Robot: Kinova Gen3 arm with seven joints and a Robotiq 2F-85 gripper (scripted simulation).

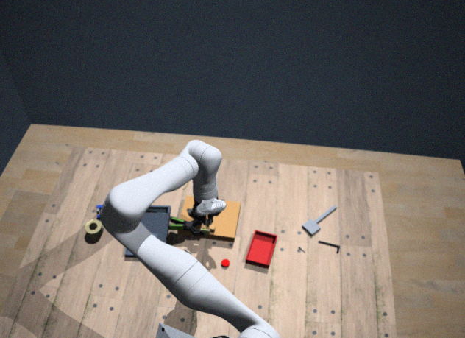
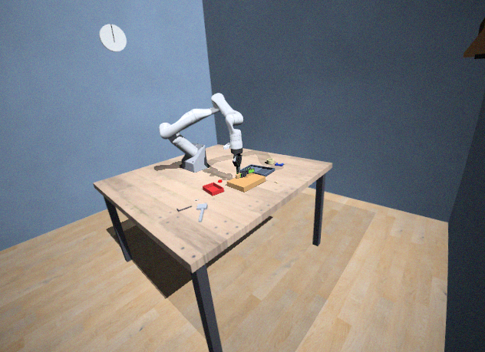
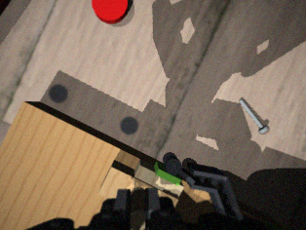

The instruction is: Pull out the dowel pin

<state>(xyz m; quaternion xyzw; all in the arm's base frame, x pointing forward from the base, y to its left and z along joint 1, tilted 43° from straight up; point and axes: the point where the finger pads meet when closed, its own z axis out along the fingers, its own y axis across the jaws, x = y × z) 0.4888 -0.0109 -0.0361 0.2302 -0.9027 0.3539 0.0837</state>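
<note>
Now: the dowel pin 2 cm below my hand. Also, from my hand: bench board: 7 cm below, 6 cm ahead, 1 cm to the left; then wooden block: 5 cm below; then red disc: 10 cm behind, 8 cm to the right, 8 cm below.
</note>
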